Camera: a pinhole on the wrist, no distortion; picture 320 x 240 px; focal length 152.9 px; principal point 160.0 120.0 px. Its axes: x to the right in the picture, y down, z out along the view. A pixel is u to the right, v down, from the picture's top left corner.
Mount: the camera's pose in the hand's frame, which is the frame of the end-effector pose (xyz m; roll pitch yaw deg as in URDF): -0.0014 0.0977 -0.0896 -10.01 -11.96 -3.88
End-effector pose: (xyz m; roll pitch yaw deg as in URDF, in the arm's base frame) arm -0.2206 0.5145 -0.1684 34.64 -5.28 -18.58
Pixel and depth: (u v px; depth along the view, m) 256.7 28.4 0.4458
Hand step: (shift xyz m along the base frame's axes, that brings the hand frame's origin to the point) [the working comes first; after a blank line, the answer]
In the camera's frame: 0.2819 -0.2671 0.4458

0.0185 -0.3585 0.3221
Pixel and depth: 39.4 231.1 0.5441
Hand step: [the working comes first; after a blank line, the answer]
In the camera's frame: -0.4292 0.3954 0.5441

-0.3965 0.5005 0.5319
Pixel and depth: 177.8 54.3 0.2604
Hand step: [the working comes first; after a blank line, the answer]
In the camera's frame: 0.0303 -0.1119 0.2604

-0.0712 -0.0578 0.1695
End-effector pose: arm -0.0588 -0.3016 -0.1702 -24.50 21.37 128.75
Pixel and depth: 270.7 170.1 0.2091
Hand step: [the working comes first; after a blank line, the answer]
In the camera's frame: 0.1514 0.0685 0.2091

-0.2552 -0.0512 -0.0047
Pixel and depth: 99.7 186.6 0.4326
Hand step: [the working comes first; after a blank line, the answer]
In the camera's frame: -0.1706 0.1884 0.4326

-0.2334 -0.4260 0.1598
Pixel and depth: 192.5 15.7 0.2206
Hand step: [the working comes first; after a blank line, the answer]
In the camera's frame: 0.0469 -0.1505 0.2206

-0.0691 -0.0019 0.1434
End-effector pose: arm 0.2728 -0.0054 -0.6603 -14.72 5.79 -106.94
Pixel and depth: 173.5 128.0 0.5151
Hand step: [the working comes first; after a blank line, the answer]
In the camera's frame: 0.0455 0.0270 0.5151

0.3066 -0.0743 0.3463
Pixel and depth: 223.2 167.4 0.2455
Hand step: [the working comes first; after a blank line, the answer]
In the camera's frame: 0.1015 0.0761 0.2455

0.2137 -0.1359 0.0898
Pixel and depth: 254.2 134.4 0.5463
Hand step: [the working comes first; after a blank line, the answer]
In the camera's frame: 0.3366 0.0515 0.5463

0.2536 -0.3586 0.3983
